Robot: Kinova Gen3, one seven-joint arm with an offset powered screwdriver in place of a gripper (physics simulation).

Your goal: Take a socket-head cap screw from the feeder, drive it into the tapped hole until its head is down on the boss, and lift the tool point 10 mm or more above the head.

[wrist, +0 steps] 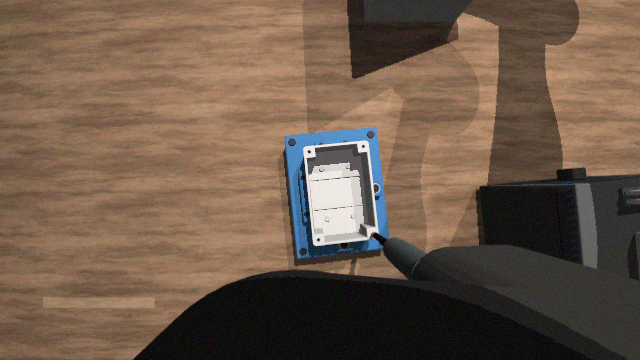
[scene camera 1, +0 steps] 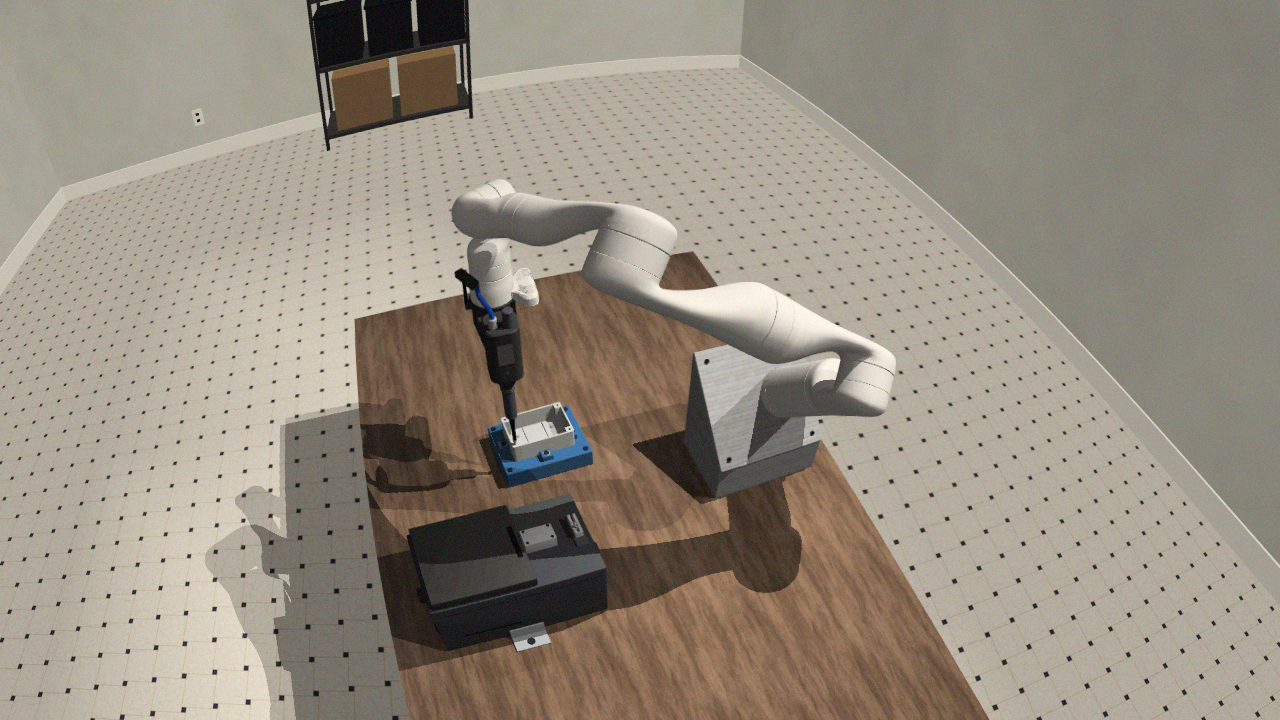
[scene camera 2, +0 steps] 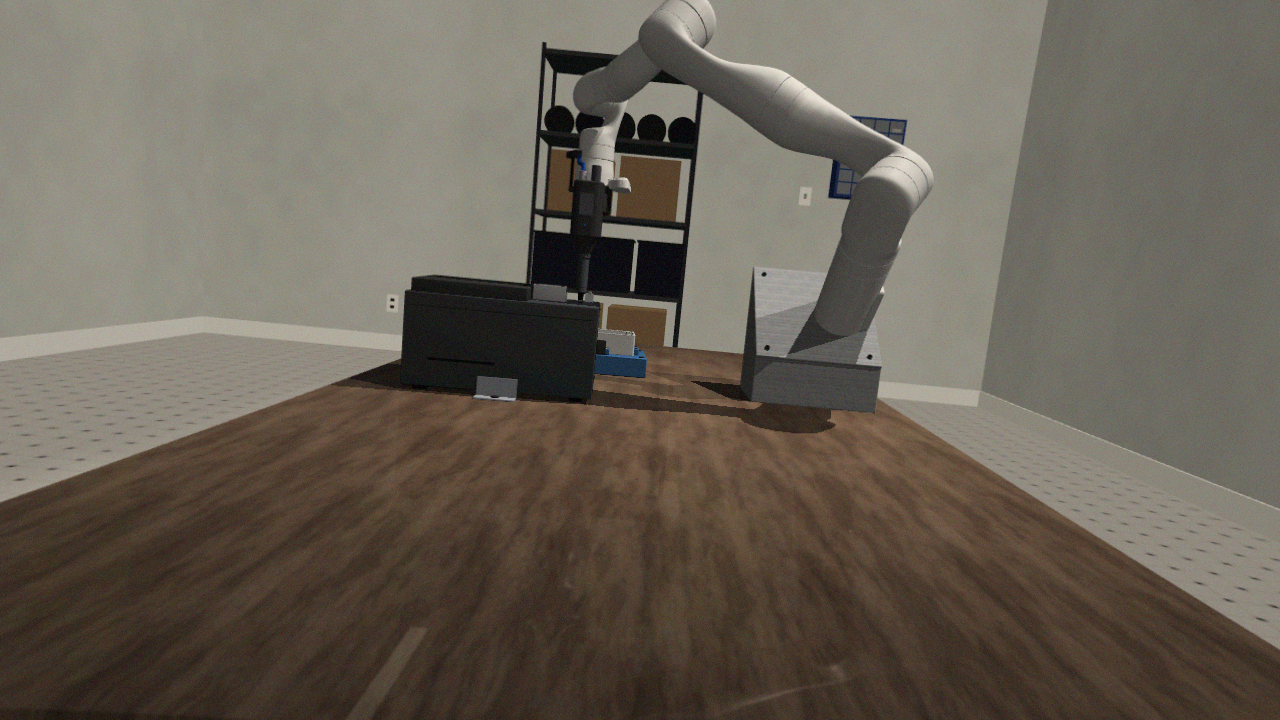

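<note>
My screwdriver (scene camera 1: 513, 437) (wrist: 375, 235) points down with its thin tip at one corner boss of the white open-topped housing (scene camera 1: 548, 443) (scene camera 2: 617, 342) (wrist: 340, 241). In scene camera 2 its tip is behind the feeder. The housing sits in a blue fixture (scene camera 1: 554, 468) (scene camera 2: 623, 364) (wrist: 294, 200). The tip covers that corner's hole; small dark holes show in the other corner bosses. No screw can be made out at the tip, and whether a head is down on the boss is too small to tell. The black feeder (scene camera 1: 523, 604) (scene camera 2: 496, 344) (wrist: 522, 215) stands beside the fixture.
The grey arm pedestal (scene camera 1: 729, 402) (scene camera 2: 805, 385) stands on the wooden table to the right in both scene views. A small metal bracket (scene camera 1: 530, 638) (scene camera 2: 494, 387) is at the feeder's side. Storage shelving (scene camera 1: 393, 54) (scene camera 2: 577, 62) stands by the back wall.
</note>
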